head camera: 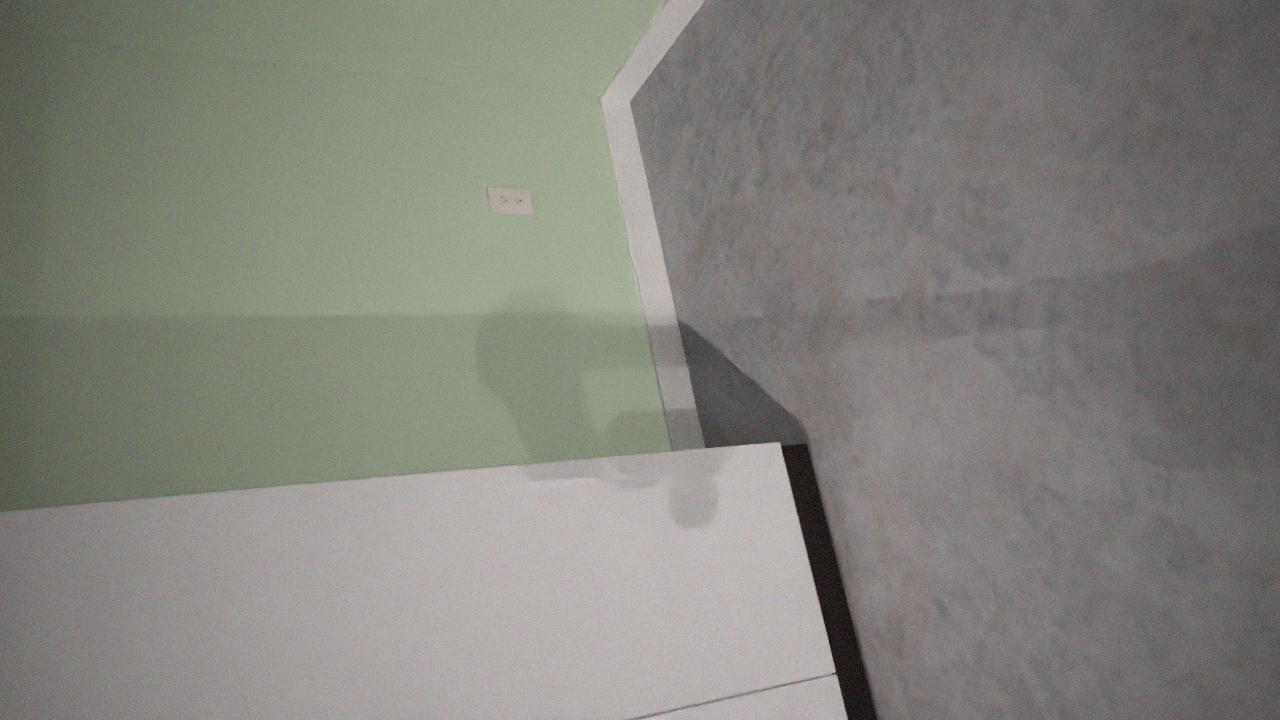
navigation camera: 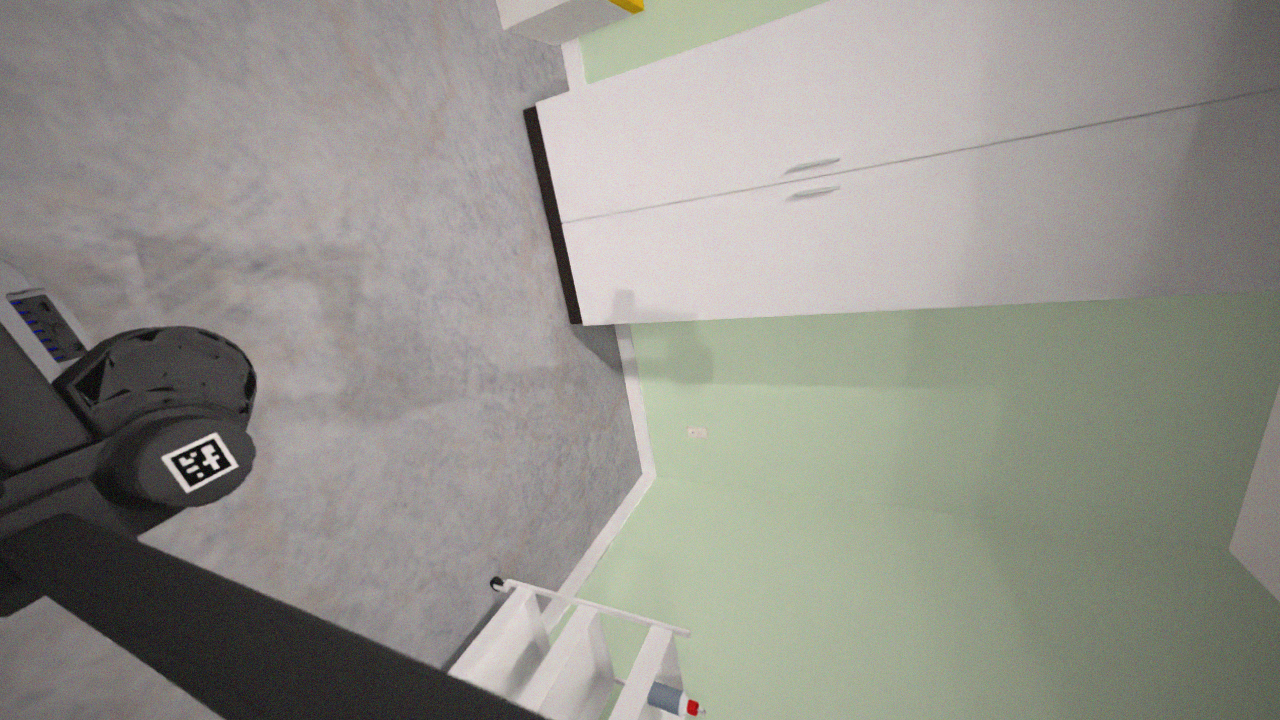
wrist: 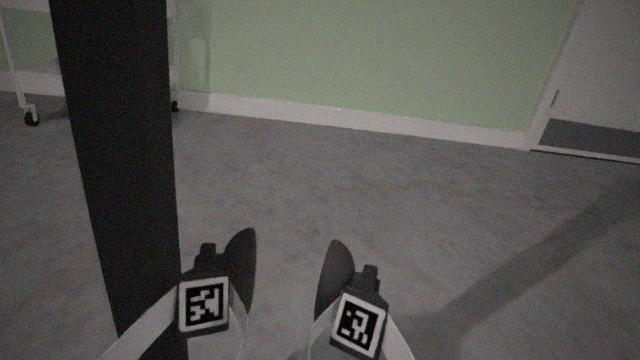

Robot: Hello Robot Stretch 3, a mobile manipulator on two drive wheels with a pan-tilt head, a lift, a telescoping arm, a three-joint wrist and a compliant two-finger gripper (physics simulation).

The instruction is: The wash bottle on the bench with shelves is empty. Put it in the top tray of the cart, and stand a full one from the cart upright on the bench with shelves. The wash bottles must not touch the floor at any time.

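Places are measured from the robot's base along level axes (x up, y back, z right), in millimetres.
Pixels of known places: gripper, between the fingertips: [wrist: 290, 261].
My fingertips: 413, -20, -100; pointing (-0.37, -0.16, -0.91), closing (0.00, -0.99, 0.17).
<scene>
Behind a point stands the place of what it marks, as x, y, z.
The white cart [navigation camera: 565, 658] {457, 633, -1192} [wrist: 13, 65] {219, 807, -1196} shows in part at the bottom of the navigation view, turned sideways, and at the upper left of the wrist view. A wash bottle [navigation camera: 666, 697] {723, 703, -1345} with a blue-grey body, white shoulder and red cap stands in its top tray, partly cut off by the frame edge. The black mast hides part of the cart. My gripper [wrist: 290, 261] {413, -20, -99} is open and empty, with grey floor behind its fingers, well away from the cart. The bench with shelves and its wash bottle do not show.
A tall white two-door cabinet [head camera: 402, 591] {896, 1638, -320} [navigation camera: 716, 223] {772, 1650, -151} on a dark plinth stands against the green wall. A white box-like object [navigation camera: 554, 16] {196, 1816, 670} with a yellow edge stands beyond it. A door [wrist: 607, 80] {419, -1687, -1397} is at the right of the wrist view. The black mast [wrist: 120, 165] {455, 65, -116} stands left of the gripper.
</scene>
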